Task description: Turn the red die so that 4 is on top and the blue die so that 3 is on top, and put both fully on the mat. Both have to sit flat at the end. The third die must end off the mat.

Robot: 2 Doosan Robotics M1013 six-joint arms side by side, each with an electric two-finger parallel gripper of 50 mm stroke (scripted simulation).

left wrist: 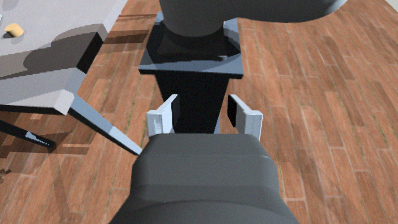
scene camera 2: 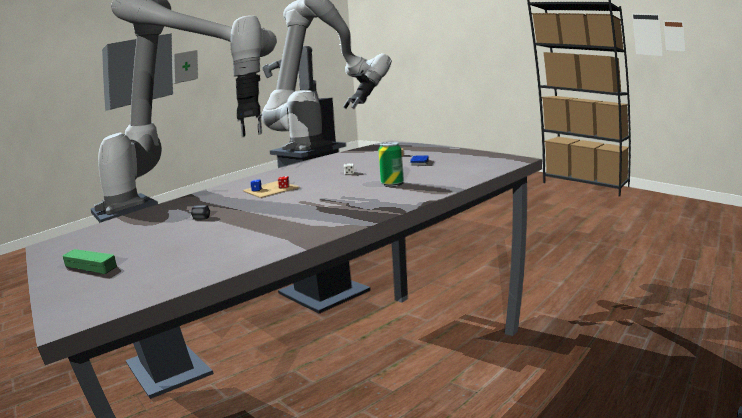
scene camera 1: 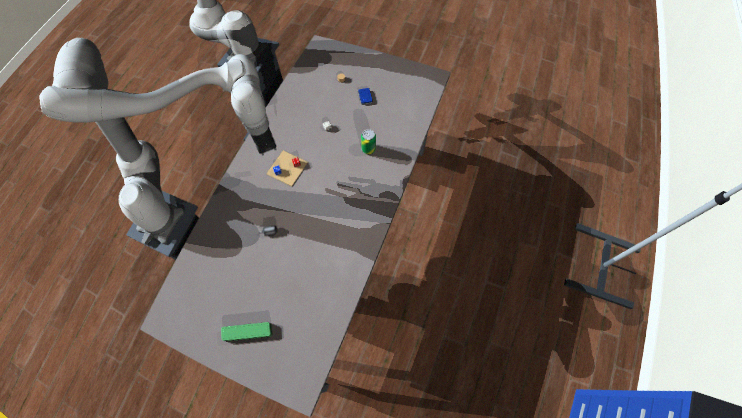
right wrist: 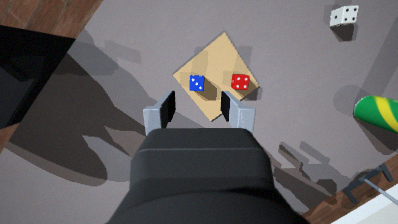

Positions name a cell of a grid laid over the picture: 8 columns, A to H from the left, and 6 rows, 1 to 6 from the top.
Scene:
green block: scene camera 2 B4; scene camera 1 C5; not seen in the left wrist view (out of frame); not seen in the right wrist view (out of frame)

